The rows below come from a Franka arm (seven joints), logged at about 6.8 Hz.
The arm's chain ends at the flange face. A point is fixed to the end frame.
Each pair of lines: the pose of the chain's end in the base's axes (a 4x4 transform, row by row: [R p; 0 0 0 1], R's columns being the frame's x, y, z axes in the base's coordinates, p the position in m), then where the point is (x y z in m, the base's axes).
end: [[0.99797, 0.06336, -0.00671, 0.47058], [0.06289, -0.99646, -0.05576, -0.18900], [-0.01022, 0.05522, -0.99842, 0.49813], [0, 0, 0, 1]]
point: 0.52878 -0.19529 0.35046
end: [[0.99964, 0.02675, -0.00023, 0.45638], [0.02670, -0.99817, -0.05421, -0.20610], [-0.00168, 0.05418, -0.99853, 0.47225], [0, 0, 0, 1]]
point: 0.51557 -0.21431 0.32506
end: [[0.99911, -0.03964, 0.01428, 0.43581], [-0.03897, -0.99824, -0.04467, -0.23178], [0.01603, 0.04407, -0.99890, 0.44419], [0, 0, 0, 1]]
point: 0.49699 -0.24247 0.29798
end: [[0.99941, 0.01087, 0.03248, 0.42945], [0.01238, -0.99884, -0.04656, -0.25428], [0.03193, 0.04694, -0.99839, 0.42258], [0, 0, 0, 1]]
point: 0.49342 -0.26221 0.27739
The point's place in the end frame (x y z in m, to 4 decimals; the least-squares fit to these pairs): 0.0592 0.0018 0.1474
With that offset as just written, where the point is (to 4 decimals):
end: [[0.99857, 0.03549, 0.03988, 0.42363], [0.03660, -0.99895, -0.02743, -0.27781], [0.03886, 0.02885, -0.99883, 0.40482], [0, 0, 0, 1]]
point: 0.4887 -0.2815 0.2599
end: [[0.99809, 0.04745, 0.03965, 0.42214], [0.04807, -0.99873, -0.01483, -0.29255], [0.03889, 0.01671, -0.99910, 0.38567], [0, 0, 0, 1]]
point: 0.4872 -0.2937 0.2407
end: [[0.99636, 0.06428, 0.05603, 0.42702], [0.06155, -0.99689, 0.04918, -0.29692], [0.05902, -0.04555, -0.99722, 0.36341], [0, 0, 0, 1]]
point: 0.4944 -0.2878 0.2198
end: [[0.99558, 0.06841, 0.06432, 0.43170], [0.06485, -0.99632, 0.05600, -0.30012], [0.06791, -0.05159, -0.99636, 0.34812], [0, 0, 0, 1]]
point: 0.5002 -0.2898 0.2052
